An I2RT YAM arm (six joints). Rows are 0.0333 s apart.
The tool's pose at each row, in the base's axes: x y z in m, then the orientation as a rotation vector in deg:
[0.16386 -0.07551 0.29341 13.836 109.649 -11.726]
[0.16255 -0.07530 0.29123 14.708 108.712 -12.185]
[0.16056 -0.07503 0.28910 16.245 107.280 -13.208]
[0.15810 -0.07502 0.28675 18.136 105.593 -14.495]
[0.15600 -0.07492 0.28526 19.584 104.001 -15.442]
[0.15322 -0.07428 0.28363 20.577 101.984 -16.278]
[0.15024 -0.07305 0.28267 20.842 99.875 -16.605]
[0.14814 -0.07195 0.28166 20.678 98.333 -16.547]
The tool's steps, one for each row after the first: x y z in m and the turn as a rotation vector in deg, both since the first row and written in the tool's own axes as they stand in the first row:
[0.00250 -0.00009 -0.00048 0.759 -0.816 0.507]
[0.00520 -0.00030 -0.00161 2.255 -2.031 1.268]
[0.00824 -0.00089 -0.00302 4.131 -3.428 2.182]
[0.01035 -0.00131 -0.00443 5.562 -4.771 2.947]
[0.01287 -0.00139 -0.00654 6.717 -6.592 3.518]
[0.01487 -0.00097 -0.00921 7.161 -8.617 3.855]
[0.01660 -0.00044 -0.01104 7.096 -10.158 4.002]

